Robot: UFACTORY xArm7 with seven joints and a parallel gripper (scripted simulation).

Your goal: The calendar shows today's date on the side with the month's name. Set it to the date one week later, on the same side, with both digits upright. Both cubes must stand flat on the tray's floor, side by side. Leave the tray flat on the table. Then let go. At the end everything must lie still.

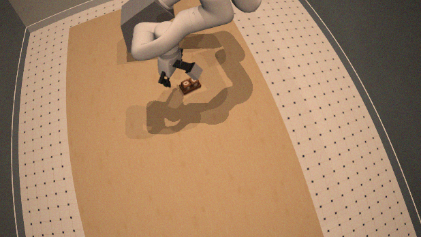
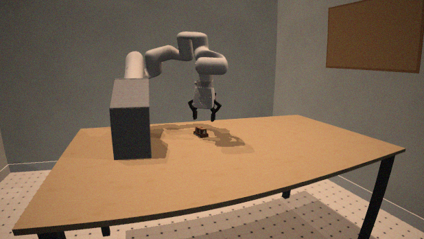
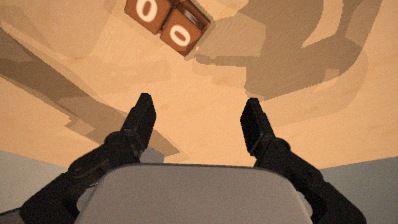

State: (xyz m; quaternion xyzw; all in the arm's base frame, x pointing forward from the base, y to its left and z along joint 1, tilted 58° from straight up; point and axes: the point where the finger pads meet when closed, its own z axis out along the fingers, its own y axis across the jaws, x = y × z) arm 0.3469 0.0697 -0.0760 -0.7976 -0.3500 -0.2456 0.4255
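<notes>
Now: hand 6 cm to the right of the brown tray and 10 cm above it.
</notes>
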